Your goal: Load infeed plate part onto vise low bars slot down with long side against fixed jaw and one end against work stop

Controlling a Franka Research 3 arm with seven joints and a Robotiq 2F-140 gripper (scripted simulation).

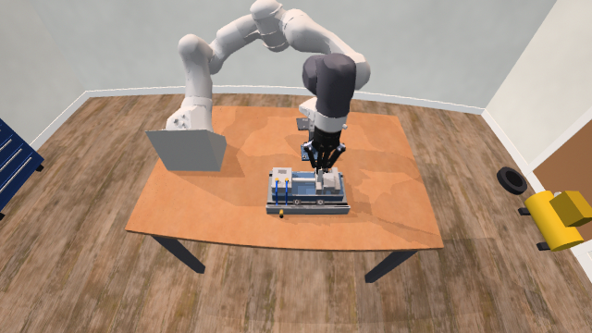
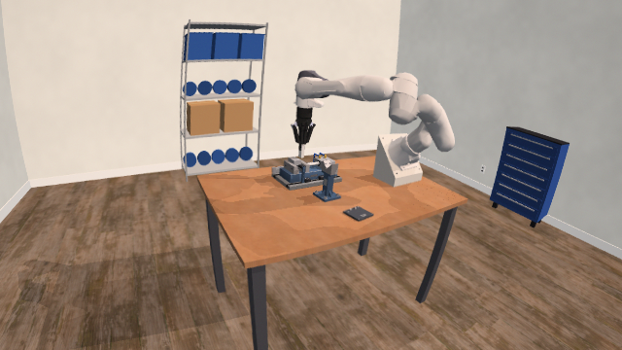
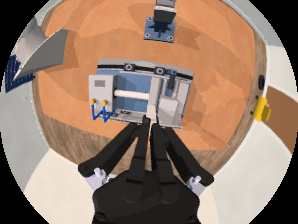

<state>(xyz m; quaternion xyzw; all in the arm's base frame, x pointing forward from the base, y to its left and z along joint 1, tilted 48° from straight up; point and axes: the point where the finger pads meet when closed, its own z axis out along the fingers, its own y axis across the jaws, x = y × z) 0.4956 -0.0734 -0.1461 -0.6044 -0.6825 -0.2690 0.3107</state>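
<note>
The part lies 40 mm ahead of my hand and 60 mm below it. Also, from my hand: fixed jaw: 70 mm ahead, 30 mm to the left, 70 mm below; air cylinder: 130 mm behind, 10 mm to the left, 70 mm below; vise: 30 mm behind, 20 mm to the left, 110 mm below.
</note>
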